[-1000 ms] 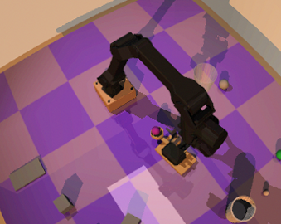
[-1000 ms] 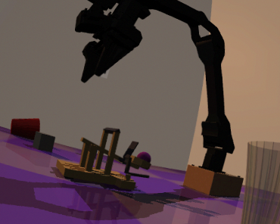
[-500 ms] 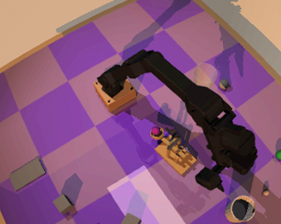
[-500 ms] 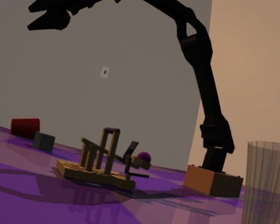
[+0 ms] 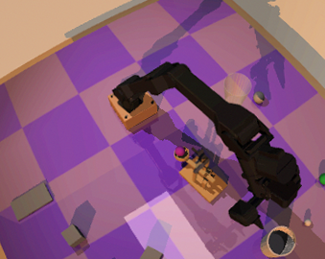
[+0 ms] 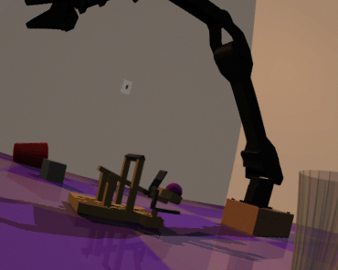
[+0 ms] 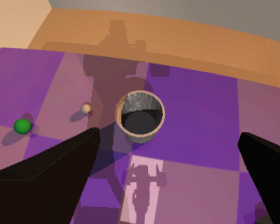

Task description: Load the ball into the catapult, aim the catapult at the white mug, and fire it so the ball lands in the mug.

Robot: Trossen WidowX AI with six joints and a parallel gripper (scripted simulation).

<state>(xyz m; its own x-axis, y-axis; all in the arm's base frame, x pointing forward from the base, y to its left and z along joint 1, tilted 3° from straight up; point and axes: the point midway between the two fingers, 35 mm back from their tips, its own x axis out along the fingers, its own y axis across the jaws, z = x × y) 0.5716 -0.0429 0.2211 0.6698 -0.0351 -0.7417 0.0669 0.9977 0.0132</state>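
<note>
Right now the purple ball is 34 cm behind my gripper tip, 21 cm below it and 3 cm to the left of it. From my gripper tip the other things lie so: white mug (25 cm below, 8 cm ahead, 2 cm to the left); pale ball (26 cm below, 15 cm to the left, 12 cm ahead); catapult (27 cm behind, 22 cm below, 4 cm to the left).
</note>
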